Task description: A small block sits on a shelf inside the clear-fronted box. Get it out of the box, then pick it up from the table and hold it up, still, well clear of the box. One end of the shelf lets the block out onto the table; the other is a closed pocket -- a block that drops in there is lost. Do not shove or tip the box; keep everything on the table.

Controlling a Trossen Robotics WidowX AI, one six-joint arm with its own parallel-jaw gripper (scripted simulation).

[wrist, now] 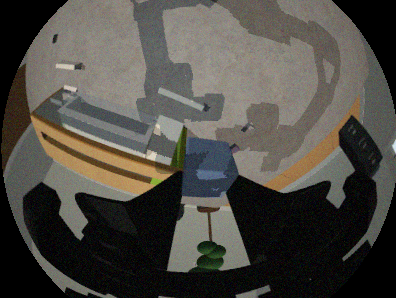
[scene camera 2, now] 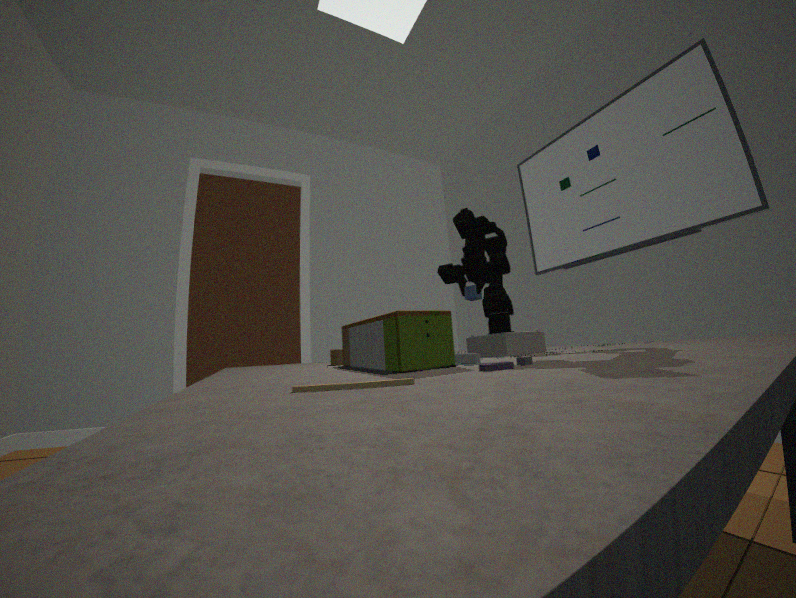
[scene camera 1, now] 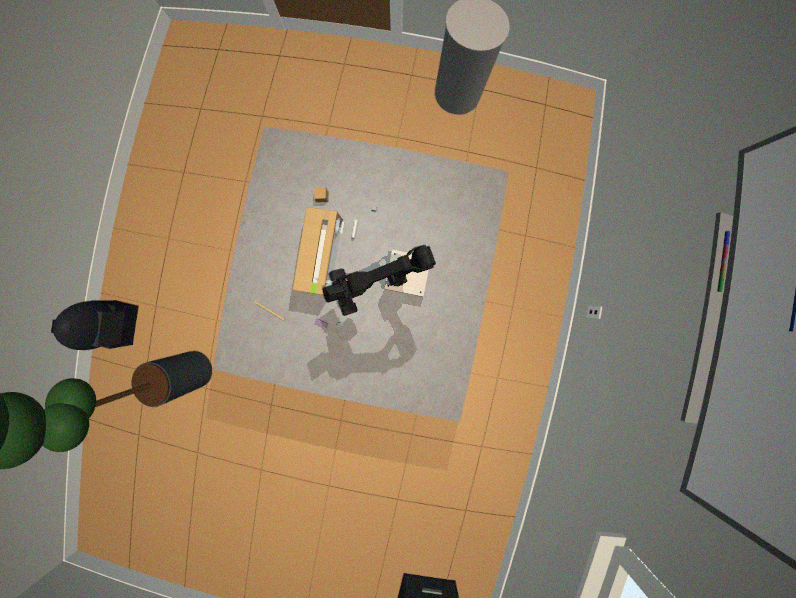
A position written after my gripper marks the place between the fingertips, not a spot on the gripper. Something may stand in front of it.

I see my gripper [scene camera 2: 470,294], a thin wooden stick [scene camera 2: 408,381] and a blue block [wrist: 209,170].
My gripper is seen too in the wrist view [wrist: 203,174]. The wrist view does not show the thin wooden stick, which is hidden by the blue block.
